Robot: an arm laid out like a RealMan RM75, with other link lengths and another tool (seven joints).
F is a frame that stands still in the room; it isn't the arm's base.
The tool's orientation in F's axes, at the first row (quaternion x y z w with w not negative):
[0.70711, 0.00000, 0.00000, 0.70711]
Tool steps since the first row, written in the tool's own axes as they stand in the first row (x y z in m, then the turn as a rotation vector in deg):
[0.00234, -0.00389, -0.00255, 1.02, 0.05, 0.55]
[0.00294, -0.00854, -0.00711, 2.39, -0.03, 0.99]
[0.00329, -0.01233, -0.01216, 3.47, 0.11, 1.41]
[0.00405, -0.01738, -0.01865, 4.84, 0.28, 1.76]
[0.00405, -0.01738, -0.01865, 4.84, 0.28, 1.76]
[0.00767, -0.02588, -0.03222, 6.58, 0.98, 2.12]
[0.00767, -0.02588, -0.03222, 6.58, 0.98, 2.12]
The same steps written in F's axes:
[0.00234, 0.00255, -0.00389, 1.02, -0.55, 0.05]
[0.00294, 0.00711, -0.00854, 2.39, -0.99, -0.03]
[0.00329, 0.01216, -0.01233, 3.47, -1.41, 0.11]
[0.00405, 0.01865, -0.01738, 4.84, -1.76, 0.28]
[0.00405, 0.01865, -0.01738, 4.84, -1.76, 0.28]
[0.00767, 0.03222, -0.02588, 6.58, -2.12, 0.98]
[0.00767, 0.03222, -0.02588, 6.58, -2.12, 0.98]

